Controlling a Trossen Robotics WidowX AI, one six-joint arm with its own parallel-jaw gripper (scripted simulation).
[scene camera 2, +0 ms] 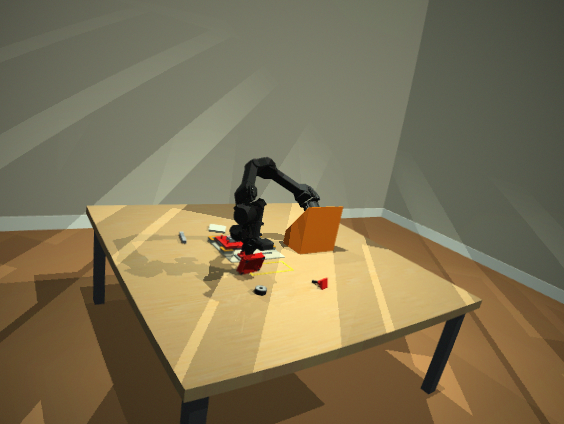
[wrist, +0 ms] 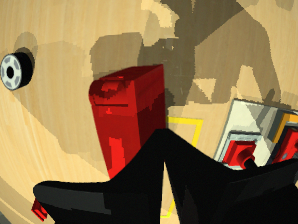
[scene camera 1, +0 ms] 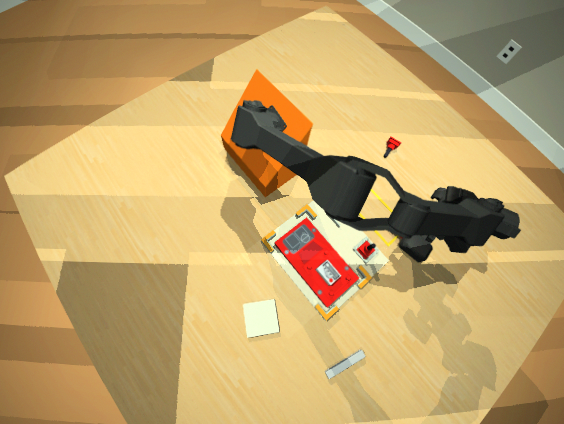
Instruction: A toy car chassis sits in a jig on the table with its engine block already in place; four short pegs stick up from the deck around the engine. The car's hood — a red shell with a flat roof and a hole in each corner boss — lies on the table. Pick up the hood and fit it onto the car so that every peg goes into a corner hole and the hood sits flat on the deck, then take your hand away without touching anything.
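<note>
My gripper [scene camera 1: 412, 232] is visible, likewise at [scene camera 2: 247, 258] and [wrist: 162, 134]. Also visible: a white pad [scene camera 1: 260, 317], which is out of frame in the wrist view, and a red hood [wrist: 128, 105].
</note>
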